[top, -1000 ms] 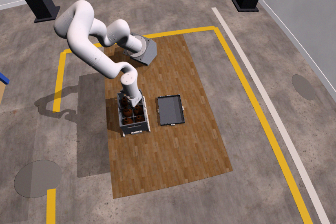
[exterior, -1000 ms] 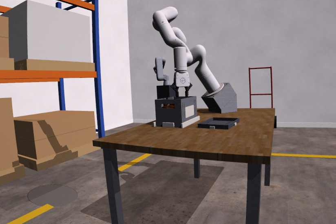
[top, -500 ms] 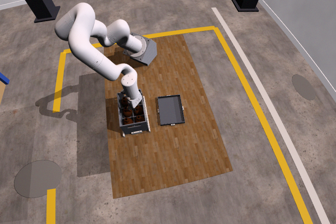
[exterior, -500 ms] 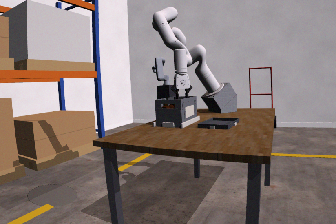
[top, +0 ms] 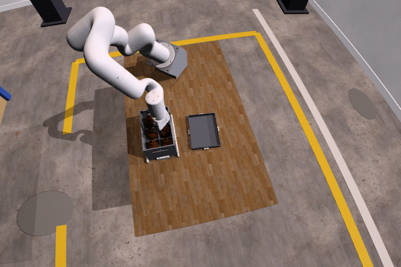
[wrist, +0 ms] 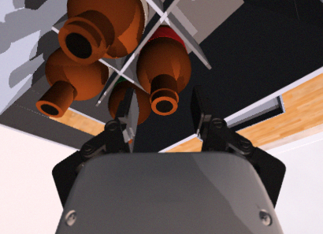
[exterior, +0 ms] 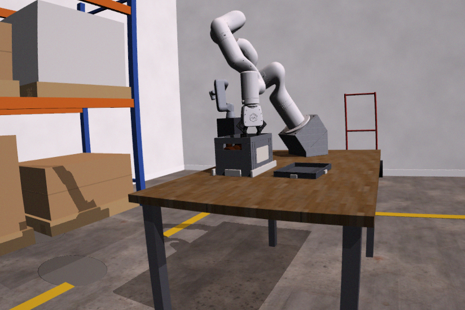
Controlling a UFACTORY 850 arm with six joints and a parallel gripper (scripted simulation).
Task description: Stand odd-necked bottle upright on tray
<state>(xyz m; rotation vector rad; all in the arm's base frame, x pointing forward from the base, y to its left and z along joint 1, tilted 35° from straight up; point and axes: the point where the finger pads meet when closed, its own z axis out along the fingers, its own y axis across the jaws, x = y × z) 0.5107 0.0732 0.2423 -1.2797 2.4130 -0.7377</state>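
Now: hand 40 mm to the left of the grey divided crate and 80 mm above it. Also, from my hand: bottle 90 mm ahead, 80 mm to the right, 80 mm below; grey tray 20 mm behind, 250 mm to the left, 150 mm below.
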